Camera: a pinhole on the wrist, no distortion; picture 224 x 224 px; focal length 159.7 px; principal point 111.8 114.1 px. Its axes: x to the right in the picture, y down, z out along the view. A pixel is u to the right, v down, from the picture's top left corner.
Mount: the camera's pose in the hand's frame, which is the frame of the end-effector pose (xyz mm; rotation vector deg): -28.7 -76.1 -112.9 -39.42 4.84 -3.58
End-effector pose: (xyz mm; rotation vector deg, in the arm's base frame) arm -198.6 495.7 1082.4 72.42 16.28 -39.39
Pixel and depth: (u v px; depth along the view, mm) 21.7 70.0 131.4
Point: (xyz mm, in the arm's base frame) -280.0 507.8 1125.8
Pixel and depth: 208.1 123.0 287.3
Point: -17.5 372.7 1093.0
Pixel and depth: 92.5 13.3 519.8
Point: -318.6 43.4 1263.7
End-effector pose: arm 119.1 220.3 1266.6 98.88 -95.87 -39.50
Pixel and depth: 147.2 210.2 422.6
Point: -160.5 105.3 1525.3
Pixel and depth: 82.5 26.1 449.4
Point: -194.4 262.3 1017.5
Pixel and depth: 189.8 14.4 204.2
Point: 71.2 123.9 1151.9
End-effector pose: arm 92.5 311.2 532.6 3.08 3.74 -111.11
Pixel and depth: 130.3 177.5 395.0
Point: 340.8 144.1 611.0
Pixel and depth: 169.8 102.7 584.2
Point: 230.2 -23.2 861.3
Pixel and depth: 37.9 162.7 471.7
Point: 489.1 354.0 709.7
